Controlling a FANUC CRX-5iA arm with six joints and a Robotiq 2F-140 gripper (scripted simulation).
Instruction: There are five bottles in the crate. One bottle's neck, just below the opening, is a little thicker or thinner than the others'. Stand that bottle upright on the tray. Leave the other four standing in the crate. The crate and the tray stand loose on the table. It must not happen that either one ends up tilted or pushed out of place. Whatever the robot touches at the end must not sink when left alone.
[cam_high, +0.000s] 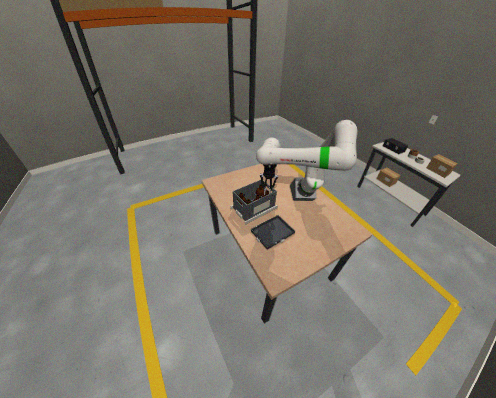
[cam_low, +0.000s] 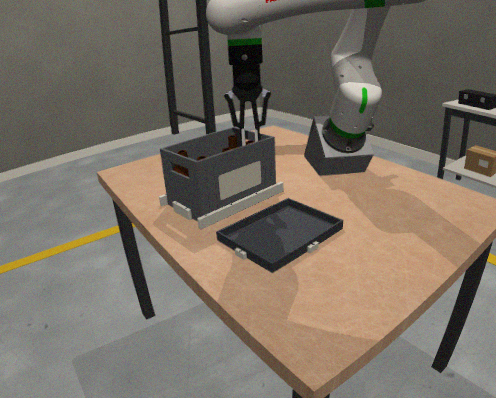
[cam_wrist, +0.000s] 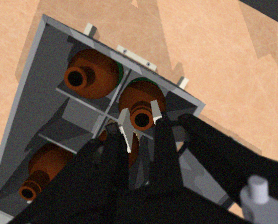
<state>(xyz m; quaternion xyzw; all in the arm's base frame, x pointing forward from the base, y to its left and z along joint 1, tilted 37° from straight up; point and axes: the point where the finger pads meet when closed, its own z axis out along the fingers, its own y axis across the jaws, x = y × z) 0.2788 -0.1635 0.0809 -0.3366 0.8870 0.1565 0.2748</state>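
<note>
Right now my hand is 9 cm to the left of the bottle and 9 cm above it. The rest, counted from my hand: dark tray 23 cm to the left, 16 cm below, 11 cm ahead; dark grey crate 9 cm below, 9 cm ahead, 4 cm to the right.
</note>
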